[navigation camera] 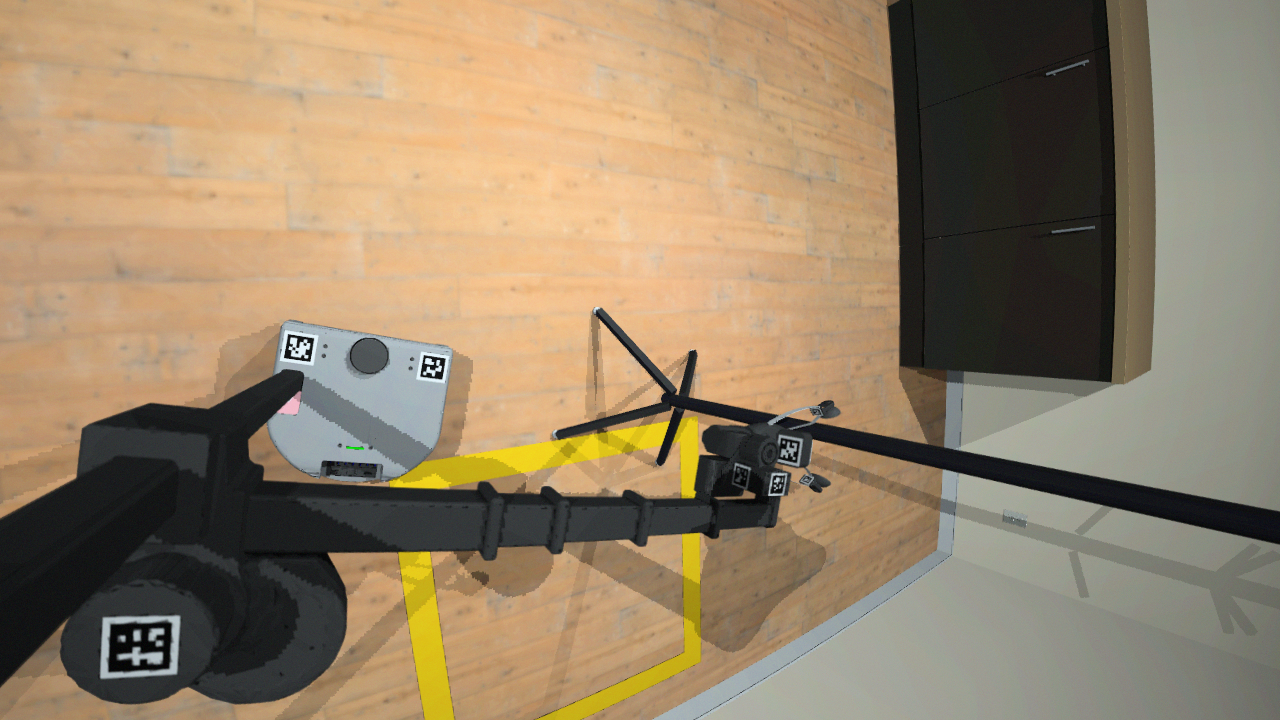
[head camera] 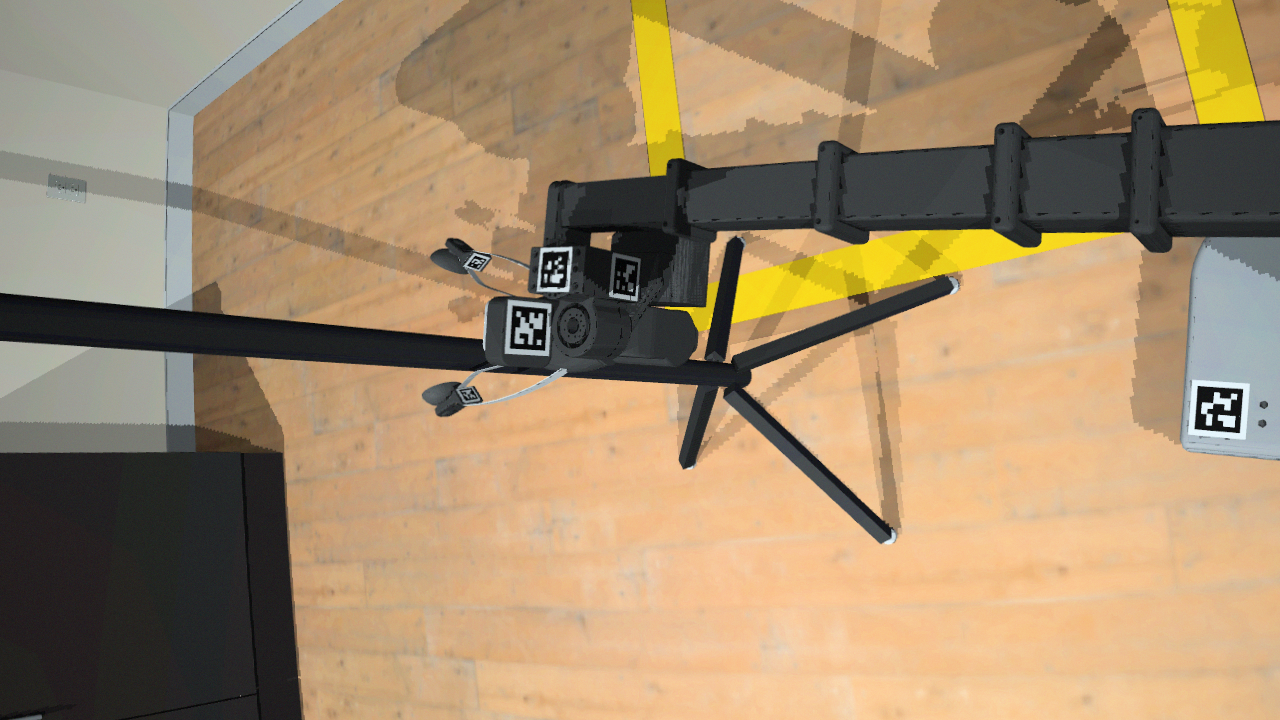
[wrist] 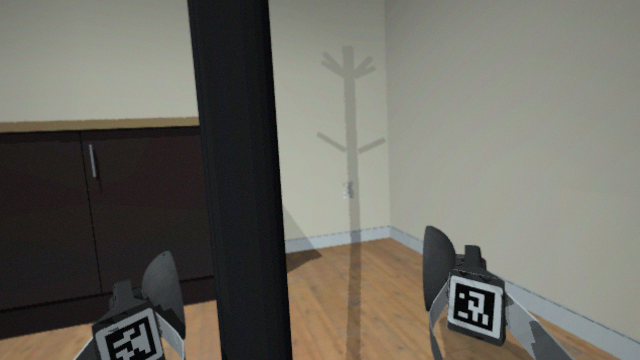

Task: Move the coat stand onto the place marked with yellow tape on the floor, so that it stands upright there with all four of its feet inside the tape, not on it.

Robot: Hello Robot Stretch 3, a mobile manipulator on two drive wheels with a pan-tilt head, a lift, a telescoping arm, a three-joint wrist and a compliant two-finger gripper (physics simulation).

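Where they show: gripper, fingertip midpoint: (navigation camera: 830, 446) (head camera: 434, 326) (wrist: 303, 266); robot's base at its link origin: (navigation camera: 368, 354).
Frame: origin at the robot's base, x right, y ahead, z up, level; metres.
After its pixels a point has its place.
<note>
The black coat stand (head camera: 268, 337) @(x 0.709, y 0.003, z 0.910 m) (navigation camera: 984, 466) @(x 0.709, y 0.005, z 0.991 m) (wrist: 240, 175) @(x 0.709, y 0.002, z 0.768 m) appears upright, its four feet spread. One foot shows inside the near corner of the yellow tape square (head camera: 657, 80) @(x 1.078, y -0.516, z 0.001 m) (navigation camera: 691, 555) @(x 1.085, y -0.543, z 0.001 m). Another is just outside the near strip, and two are farther outside on the cabinet side. My gripper (head camera: 447, 325) @(x 0.747, y -0.020, z 0.714 m) (navigation camera: 820, 445) @(x 0.747, y -0.020, z 0.714 m) (wrist: 303, 266) @(x 0.747, y -0.020, z 0.714 m) is open around the pole. In the wrist view the pole stands between the fingers, closer to the left one, with gaps on both sides. My wrist hides part of the pole in the head view.
A dark cabinet (head camera: 125, 582) @(x 2.130, y 0.581, z 0.461 m) (navigation camera: 1011, 161) @(x 2.002, y 1.135, z 0.528 m) (wrist: 50, 210) @(x 2.030, y 1.015, z 0.544 m) stands against the wall beyond the stand. My telescoping arm (head camera: 921, 188) @(x 0.226, y -0.102, z 0.821 m) (navigation camera: 590, 523) @(x 0.215, y -0.104, z 0.821 m) reaches across the tape square. My base (head camera: 1239, 349) @(x 0.113, y -0.068, z 0.160 m) (navigation camera: 358, 402) @(x -0.007, y -0.095, z 0.160 m) is beside the square's near side. Walls meet in the corner beyond it.
</note>
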